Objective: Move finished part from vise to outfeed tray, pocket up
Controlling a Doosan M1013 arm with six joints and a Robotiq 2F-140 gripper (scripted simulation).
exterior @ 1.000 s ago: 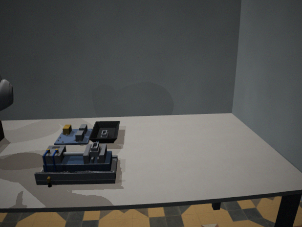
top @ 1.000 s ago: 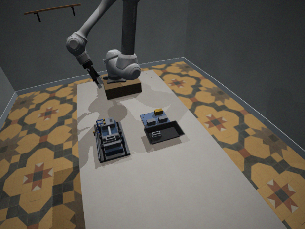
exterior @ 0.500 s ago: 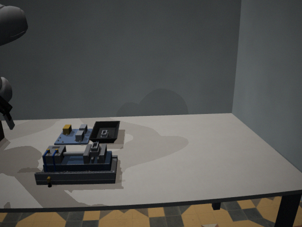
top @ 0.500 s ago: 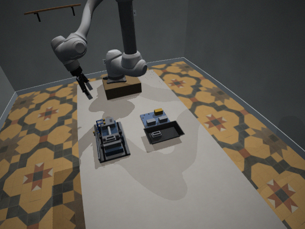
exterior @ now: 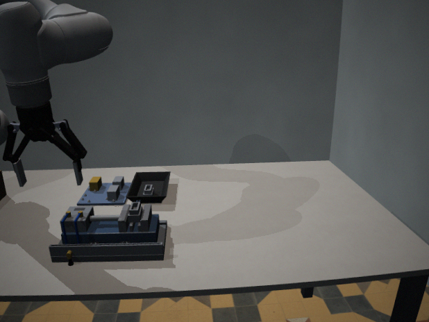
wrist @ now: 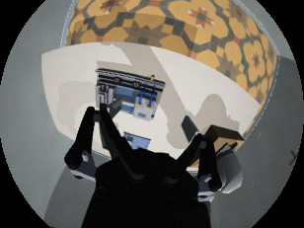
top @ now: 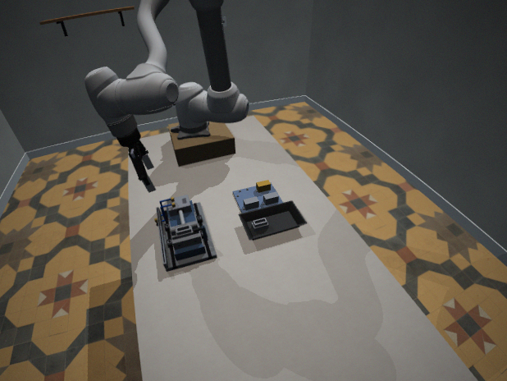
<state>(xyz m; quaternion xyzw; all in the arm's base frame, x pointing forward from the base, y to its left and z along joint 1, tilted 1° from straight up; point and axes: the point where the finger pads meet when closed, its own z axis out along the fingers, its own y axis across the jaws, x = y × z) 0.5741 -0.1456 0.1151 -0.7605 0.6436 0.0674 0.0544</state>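
The blue vise body lies 11 cm ahead of my hand, 10 cm to the left of it and 19 cm below it. The rest, counted from my hand: yellow block: 10 cm behind, 45 cm to the left, 20 cm below; blue-hosed cylinder: 1 cm ahead, 8 cm to the left, 15 cm below; blue plate: 5 cm behind, 42 cm to the left, 22 cm below.
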